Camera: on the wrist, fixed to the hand. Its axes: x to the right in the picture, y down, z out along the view.
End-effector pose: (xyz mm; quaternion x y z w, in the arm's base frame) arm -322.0 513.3 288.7 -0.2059 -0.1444 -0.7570 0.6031
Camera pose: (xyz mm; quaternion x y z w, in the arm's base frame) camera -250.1 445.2 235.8 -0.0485 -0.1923 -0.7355 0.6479
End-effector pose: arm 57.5 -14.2 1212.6 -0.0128 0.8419 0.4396 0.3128
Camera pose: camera -18.7 -6.9 1294.7 0.0037 0.9216 0.3156 0.2260
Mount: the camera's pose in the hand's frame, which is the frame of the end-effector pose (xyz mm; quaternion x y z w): 18.9 87.2 -68.1 0.1435 0.0923 0.0143 0.9852
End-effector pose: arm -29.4 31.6 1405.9 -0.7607 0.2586 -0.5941 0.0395
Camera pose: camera -119.5 -35.2 1410.4 -0.6852 0.1840 -0.6921 0.1327
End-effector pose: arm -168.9 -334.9 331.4 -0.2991 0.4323 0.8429 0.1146
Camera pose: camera -195.7 -442.8 347.1 -0.3499 0.5617 0.7425 0.1039
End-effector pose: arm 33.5 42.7 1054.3 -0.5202 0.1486 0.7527 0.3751
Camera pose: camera 13.2 -50.2 994.6 -0.5261 0.2965 0.6776 0.4197
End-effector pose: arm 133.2 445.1 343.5 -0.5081 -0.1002 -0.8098 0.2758
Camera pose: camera 122.5 336.3 318.2 -0.3877 -0.1822 -0.8264 0.3655
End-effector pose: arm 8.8 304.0 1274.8 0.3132 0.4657 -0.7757 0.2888
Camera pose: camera 76.0 327.7 1188.1 0.4283 0.3697 -0.7980 0.2077
